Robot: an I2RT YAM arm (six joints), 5 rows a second.
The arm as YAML. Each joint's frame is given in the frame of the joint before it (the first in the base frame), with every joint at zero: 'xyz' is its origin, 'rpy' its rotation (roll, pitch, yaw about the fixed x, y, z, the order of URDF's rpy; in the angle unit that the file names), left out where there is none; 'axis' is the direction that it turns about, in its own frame. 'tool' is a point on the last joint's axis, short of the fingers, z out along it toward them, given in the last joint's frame.
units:
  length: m
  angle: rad
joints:
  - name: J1
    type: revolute
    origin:
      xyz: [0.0, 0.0, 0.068]
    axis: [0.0, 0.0, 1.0]
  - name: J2
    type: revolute
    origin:
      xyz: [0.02, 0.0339, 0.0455]
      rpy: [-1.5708, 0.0, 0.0]
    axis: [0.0, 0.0, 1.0]
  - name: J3
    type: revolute
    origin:
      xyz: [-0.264, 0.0, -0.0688]
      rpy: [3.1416, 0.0, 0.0]
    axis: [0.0, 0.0, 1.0]
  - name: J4
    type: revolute
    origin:
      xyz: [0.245, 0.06, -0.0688]
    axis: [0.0, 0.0, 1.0]
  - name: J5
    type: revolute
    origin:
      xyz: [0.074, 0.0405, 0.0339]
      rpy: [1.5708, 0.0, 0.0]
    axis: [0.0, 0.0, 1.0]
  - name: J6
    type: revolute
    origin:
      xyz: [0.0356, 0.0, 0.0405]
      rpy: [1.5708, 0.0, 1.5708]
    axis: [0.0, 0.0, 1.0]
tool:
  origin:
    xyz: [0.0, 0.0, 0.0]
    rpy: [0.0, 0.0, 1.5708]
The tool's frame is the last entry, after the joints.
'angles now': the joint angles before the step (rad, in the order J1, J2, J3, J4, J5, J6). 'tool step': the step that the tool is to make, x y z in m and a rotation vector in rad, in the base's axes. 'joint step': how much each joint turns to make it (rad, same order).
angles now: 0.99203, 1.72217, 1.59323, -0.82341, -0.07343, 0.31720
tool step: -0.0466, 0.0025, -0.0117, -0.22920, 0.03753, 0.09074
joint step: 0.12327, 0.00005, 0.00011, -0.21826, 0.08585, -0.01140
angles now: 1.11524, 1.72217, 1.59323, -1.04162, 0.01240, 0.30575
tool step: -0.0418, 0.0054, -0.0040, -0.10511, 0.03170, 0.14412
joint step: 0.11714, -0.00018, -0.00006, -0.10884, 0.00153, -0.02934
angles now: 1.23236, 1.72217, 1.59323, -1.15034, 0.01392, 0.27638
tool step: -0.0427, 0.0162, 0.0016, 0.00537, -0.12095, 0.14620
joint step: 0.14346, -0.00006, 0.00001, 0.03961, 0.10873, -0.03812
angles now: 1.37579, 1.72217, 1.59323, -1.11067, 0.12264, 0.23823
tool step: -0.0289, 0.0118, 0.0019, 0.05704, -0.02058, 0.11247
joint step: 0.08706, 0.00171, -0.00021, 0.06485, 0.00194, -0.02815
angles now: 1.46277, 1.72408, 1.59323, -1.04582, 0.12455, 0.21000
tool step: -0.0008, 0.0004, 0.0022, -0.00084, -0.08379, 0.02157
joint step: 0.00954, -0.00367, 0.00049, 0.01073, 0.07210, -0.04424
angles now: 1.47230, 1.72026, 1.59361, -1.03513, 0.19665, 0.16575
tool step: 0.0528, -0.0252, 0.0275, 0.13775, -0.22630, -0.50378
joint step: -0.12975, -0.06623, 0.00600, 0.00372, 0.34407, 0.26812
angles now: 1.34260, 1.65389, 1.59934, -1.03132, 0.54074, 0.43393
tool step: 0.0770, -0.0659, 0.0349, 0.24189, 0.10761, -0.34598
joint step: -0.31092, -0.12139, 0.00012, -0.00363, -0.14306, 0.14495
